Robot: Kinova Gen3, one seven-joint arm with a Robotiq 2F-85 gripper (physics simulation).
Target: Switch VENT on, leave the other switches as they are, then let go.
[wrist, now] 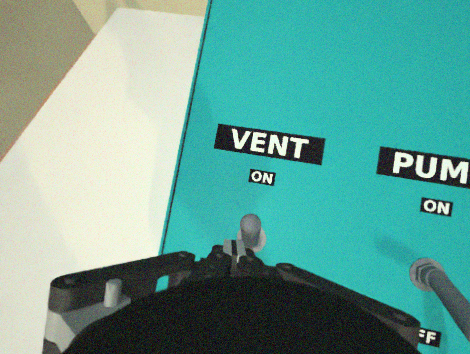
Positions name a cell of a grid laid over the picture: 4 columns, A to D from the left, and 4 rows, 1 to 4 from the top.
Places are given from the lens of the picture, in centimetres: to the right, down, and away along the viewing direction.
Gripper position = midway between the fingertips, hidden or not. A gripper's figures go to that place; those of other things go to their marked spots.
gripper (B3): 0, 5, 17
teal switch panel (C2): 8, -3, 17
